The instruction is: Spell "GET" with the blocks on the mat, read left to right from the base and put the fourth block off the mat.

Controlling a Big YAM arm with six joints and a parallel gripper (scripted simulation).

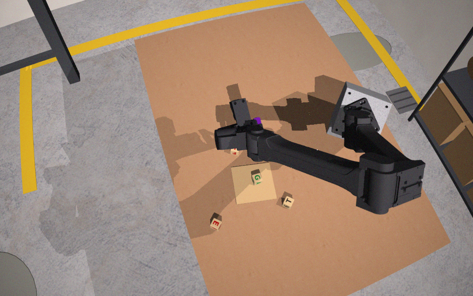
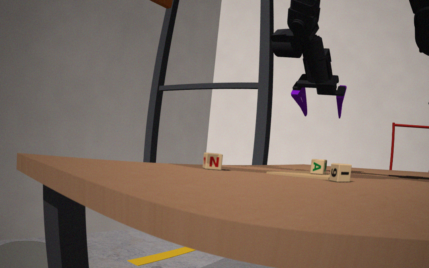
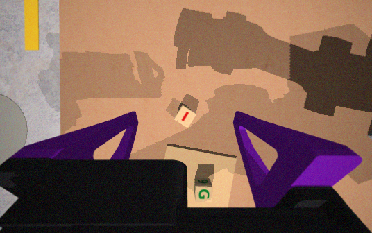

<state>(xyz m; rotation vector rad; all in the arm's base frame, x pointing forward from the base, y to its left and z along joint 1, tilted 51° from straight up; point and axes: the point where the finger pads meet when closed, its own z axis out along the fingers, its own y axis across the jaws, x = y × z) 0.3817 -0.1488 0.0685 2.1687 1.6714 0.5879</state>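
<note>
Now: hand 5 cm past the G block, 12 cm to the right of it and 13 cm above it. From my hand the other things lie so: E block 12 cm ahead, 26 cm to the left, 13 cm below; then square mat 4 cm behind, 13 cm to the left, 14 cm below.
</note>
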